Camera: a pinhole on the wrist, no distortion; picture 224 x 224 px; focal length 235.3 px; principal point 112.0 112.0 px. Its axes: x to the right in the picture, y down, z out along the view. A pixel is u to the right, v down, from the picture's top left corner.
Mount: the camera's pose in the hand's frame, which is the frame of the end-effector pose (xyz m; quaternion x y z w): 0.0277 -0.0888 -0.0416 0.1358 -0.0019 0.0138 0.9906
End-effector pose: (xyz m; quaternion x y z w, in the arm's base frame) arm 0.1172 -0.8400 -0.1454 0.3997 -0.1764 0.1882 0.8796
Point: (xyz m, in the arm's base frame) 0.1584 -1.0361 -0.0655
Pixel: 122 178
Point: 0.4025 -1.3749 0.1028
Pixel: 203 88
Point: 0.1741 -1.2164 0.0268
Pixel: 129 144
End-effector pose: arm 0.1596 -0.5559 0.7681 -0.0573 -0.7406 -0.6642 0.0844
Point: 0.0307 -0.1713 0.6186
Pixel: 144 155
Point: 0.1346 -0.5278 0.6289
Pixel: 31 55
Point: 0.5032 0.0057 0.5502
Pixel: outside the picture
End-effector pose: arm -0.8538 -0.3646 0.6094 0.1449 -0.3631 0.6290 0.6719
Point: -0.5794 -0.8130 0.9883
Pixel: 61 35
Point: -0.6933 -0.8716 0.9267
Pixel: 31 83
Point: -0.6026 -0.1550 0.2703
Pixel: behind the camera
